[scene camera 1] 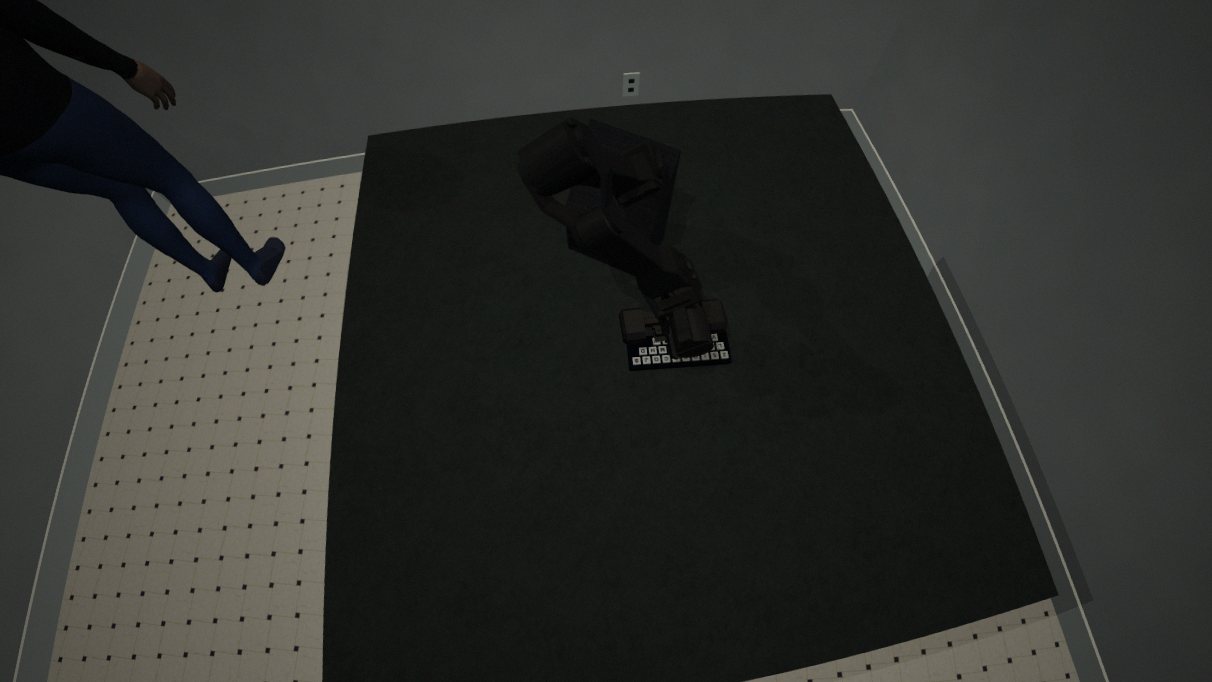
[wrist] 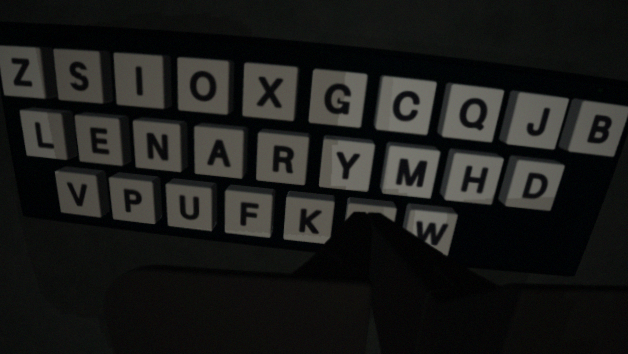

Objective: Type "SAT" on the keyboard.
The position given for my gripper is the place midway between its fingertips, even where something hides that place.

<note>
I see my gripper (wrist: 365,226) and a black keyboard (scene camera 1: 651,354).
The black keyboard is seen too in the wrist view (wrist: 502,167).
</note>
